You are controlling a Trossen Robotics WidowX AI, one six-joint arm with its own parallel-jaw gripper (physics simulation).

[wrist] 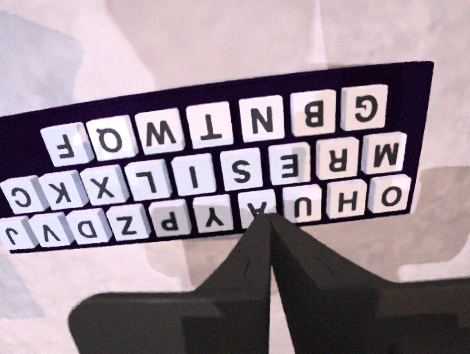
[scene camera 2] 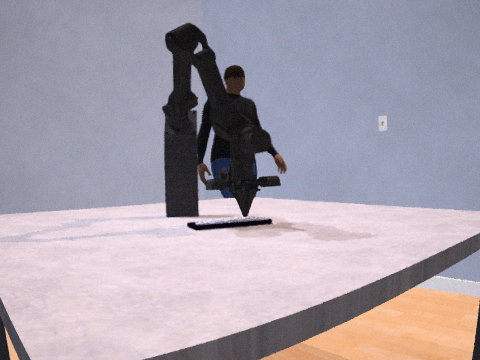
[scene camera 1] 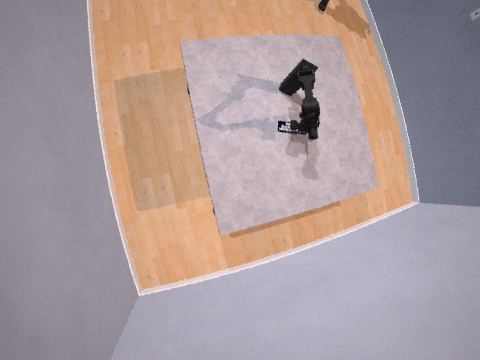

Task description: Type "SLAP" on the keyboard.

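Pixels of known places: gripper, fingertip midpoint: (wrist: 267, 222) (scene camera 2: 245, 216) (scene camera 1: 298, 130); arm's base at its link origin: (scene camera 2: 179, 122) (scene camera 1: 305, 70).
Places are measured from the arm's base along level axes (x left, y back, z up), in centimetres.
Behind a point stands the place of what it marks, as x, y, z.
Note:
A dark keyboard (scene camera 1: 280, 131) @[-18.6, -24.9, -28.7] (scene camera 2: 200, 226) @[-18.9, -24.7, -28.6] (wrist: 422, 95) @[1.1, -29.2, -28.3] with white letter keys lies flat on the table. Its letters show upside down in the wrist view. My gripper (scene camera 2: 245, 215) @[-7.1, -29.7, -27.1] (wrist: 267, 222) @[-7.1, -29.7, -27.1] is shut and empty, pointing down. Its tips are over the lower part of the A key (wrist: 256, 201) @[-7.0, -29.0, -27.8], at or just above it; contact cannot be told. The S key (wrist: 242, 169) @[-6.7, -27.4, -27.8] is in the middle row, above the A key in the wrist view. The L key (wrist: 148, 182) @[-10.2, -25.5, -27.8] is farther left in that row. The P key (wrist: 170, 219) @[-10.7, -27.4, -27.8] is in the A key's row, beyond the Y key.
The U key (wrist: 302, 202) @[-5.4, -30.2, -27.8] is right beside the A key in the wrist view. The arm's dark base column (scene camera 2: 181, 175) @[-1.4, -2.0, -16.7] stands on the table (scene camera 1: 250, 190) @[-54.6, -49.9, -29.5] (scene camera 2: 210, 285) @[-54.8, -57.8, -29.6] behind the keyboard. A person (scene camera 2: 243, 107) stands beyond the table.

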